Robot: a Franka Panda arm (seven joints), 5 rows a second.
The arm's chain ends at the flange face. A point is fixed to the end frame.
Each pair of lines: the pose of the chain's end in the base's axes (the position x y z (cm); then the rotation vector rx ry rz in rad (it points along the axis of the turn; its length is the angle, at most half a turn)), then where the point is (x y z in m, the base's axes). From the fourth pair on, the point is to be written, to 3 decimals.
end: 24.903 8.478 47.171 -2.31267 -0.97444 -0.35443
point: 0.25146 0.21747 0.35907
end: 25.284 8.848 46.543 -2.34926 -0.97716 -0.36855
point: 0.25923 0.21762 0.34888
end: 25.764 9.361 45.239 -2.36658 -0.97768 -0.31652
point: 0.25944 0.21988 0.33259
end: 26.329 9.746 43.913 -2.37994 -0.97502 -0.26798
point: 0.261 0.221 0.317
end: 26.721 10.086 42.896 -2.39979 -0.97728 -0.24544
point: 0.263 0.222 0.304
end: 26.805 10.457 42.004 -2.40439 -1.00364 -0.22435
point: 0.261 0.223 0.293
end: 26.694 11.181 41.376 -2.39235 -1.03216 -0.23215
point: 0.259 0.231 0.287
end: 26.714 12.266 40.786 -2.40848 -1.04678 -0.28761
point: 0.266 0.241 0.280
